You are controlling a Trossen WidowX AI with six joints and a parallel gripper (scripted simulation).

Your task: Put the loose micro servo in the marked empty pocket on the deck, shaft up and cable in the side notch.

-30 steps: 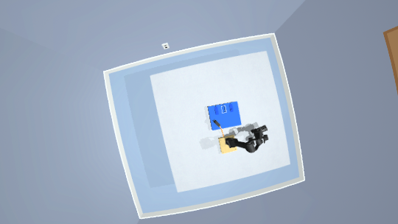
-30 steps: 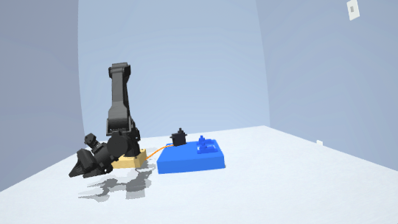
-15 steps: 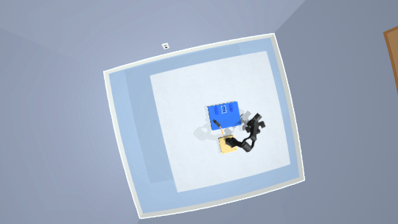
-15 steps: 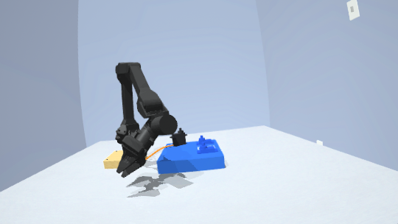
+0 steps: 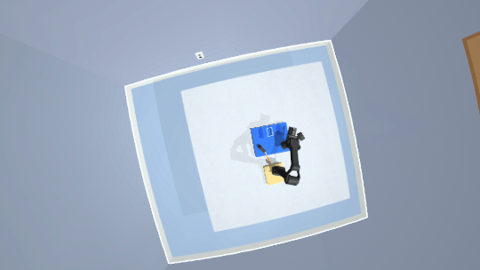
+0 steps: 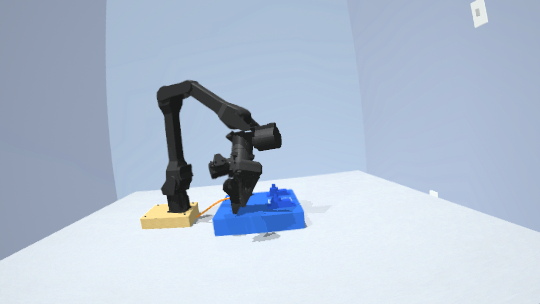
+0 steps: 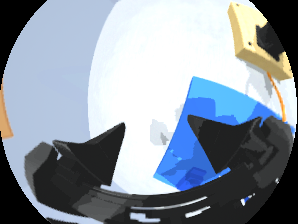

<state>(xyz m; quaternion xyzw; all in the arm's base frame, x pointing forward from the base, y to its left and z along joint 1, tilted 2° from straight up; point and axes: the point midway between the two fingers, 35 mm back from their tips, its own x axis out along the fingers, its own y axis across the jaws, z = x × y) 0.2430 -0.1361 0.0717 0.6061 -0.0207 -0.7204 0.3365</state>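
Now: gripper tip 180 mm to the right of the blue deck, 50 mm above it and 20 mm past it.
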